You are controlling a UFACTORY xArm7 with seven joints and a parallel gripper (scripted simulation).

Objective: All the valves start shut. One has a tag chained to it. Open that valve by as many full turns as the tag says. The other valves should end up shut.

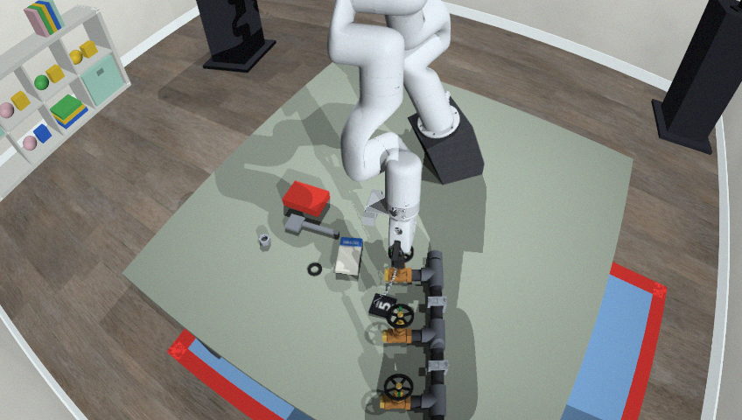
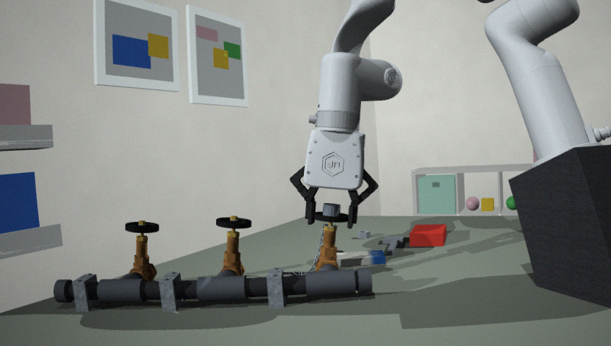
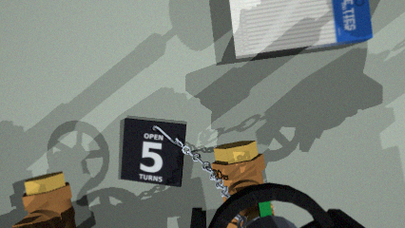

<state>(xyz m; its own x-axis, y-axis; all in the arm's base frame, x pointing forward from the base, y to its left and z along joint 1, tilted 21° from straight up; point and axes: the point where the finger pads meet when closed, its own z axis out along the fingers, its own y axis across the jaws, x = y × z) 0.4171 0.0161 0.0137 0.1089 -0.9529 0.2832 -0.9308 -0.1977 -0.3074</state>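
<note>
Right now the grey cap is 20 mm above my hand. From my hand the other things lie so: black washer (230 mm to the right, 120 mm below, 50 mm ahead); blue box (150 mm to the right, 110 mm below, 10 mm behind); black tag (120 mm below, 100 mm ahead, 20 mm to the right).
</note>
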